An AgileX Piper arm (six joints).
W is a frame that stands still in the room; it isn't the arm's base.
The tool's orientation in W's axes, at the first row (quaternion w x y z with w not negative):
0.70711 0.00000 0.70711 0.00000
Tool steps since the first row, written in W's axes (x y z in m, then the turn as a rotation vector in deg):
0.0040 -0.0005 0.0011 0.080 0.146 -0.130
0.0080 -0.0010 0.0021 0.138 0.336 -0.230
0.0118 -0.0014 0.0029 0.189 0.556 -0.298
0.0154 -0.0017 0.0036 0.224 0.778 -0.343
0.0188 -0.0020 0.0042 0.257 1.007 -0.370
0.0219 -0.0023 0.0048 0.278 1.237 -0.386
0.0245 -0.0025 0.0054 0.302 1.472 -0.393
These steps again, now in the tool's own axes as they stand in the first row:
-0.0011 -0.0005 0.0040 0.130 0.146 0.080
-0.0021 -0.0010 0.0080 0.230 0.336 0.138
-0.0029 -0.0014 0.0118 0.298 0.556 0.189
-0.0036 -0.0017 0.0154 0.343 0.778 0.224
-0.0042 -0.0020 0.0188 0.370 1.007 0.257
-0.0048 -0.0023 0.0219 0.386 1.237 0.278
-0.0054 -0.0025 0.0245 0.393 1.472 0.302

